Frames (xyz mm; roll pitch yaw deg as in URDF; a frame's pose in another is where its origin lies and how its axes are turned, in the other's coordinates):
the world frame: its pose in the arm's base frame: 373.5 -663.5 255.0 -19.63 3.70 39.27
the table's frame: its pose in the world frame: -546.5 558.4 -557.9 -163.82 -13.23 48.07
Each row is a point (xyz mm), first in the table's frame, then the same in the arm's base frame.
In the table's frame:
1: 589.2 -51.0 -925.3
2: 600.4 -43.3 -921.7
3: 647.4 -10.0 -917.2
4: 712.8 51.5 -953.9
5: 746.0 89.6 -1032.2
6: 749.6 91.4 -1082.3
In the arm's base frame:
1: -238.8 -124.6 460.9
2: -231.3 -113.9 455.8
3: -197.7 -68.3 444.6
4: -131.3 -2.3 470.0
5: -84.4 35.0 541.4
6: -77.2 41.9 590.6

